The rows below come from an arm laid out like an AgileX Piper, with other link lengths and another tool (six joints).
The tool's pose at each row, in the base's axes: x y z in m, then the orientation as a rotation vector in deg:
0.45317, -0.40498, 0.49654, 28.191, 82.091, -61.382
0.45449, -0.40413, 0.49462, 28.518, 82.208, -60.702
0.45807, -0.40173, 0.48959, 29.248, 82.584, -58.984
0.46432, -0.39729, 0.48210, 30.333, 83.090, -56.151
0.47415, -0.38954, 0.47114, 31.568, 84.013, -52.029
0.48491, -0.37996, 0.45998, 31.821, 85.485, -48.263
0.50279, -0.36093, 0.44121, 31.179, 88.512, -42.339
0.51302, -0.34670, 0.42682, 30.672, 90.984, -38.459
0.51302, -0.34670, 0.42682, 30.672, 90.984, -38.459
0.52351, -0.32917, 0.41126, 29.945, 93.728, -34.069
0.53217, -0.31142, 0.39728, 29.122, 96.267, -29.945
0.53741, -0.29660, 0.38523, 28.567, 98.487, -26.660
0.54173, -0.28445, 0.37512, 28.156, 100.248, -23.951
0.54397, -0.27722, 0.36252, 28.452, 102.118, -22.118
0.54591, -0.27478, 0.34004, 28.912, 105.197, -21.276
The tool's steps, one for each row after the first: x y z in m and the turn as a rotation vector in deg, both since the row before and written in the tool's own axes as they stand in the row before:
0.00130, 0.00210, -0.00026, -0.267, 0.236, 0.564
0.00339, 0.00564, -0.00073, -0.751, 0.624, 1.345
0.00487, 0.00948, -0.00111, -1.267, 0.910, 2.197
0.00728, 0.01485, -0.00184, -2.076, 1.382, 2.937
0.00782, 0.01633, -0.00204, -2.534, 1.459, 1.983
0.01377, 0.02874, -0.00427, -4.699, 2.587, 2.258
0.01194, 0.01903, -0.00310, -3.170, 2.186, 1.206
0.00000, 0.00000, 0.00000, 0.000, 0.000, 0.000
0.01342, 0.02159, -0.00361, -3.623, 2.462, 1.251
0.01270, 0.02032, -0.00336, -3.432, 2.320, 1.067
0.01170, 0.01573, -0.00286, -2.656, 2.126, 0.820
0.01007, 0.01286, -0.00132, -2.134, 1.743, 0.708
0.01258, 0.00755, 0.00089, -1.136, 1.997, 0.630
0.02160, 0.00317, 0.00620, -0.374, 3.106, -0.133

